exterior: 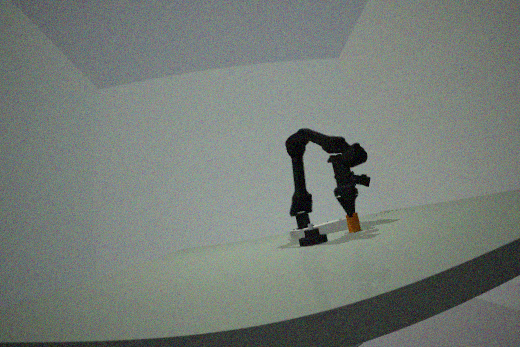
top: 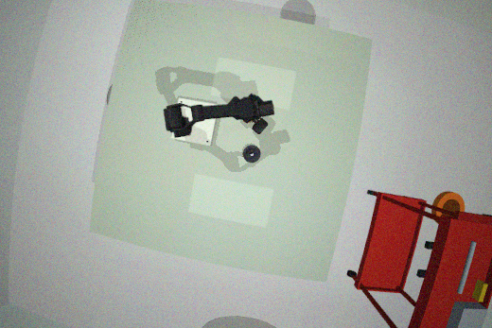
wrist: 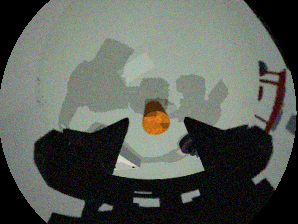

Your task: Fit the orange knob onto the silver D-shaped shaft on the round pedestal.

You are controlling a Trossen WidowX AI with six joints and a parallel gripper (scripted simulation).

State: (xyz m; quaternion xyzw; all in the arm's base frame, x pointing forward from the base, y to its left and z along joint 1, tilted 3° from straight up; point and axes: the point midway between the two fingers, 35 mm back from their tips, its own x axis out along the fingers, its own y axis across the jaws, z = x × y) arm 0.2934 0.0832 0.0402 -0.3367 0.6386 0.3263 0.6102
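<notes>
Right now my gripper tip is 1 cm above the orange knob. Also, from my gripper tip: round pedestal 17 cm to the right, 4 cm ahead, 2 cm below.
</notes>
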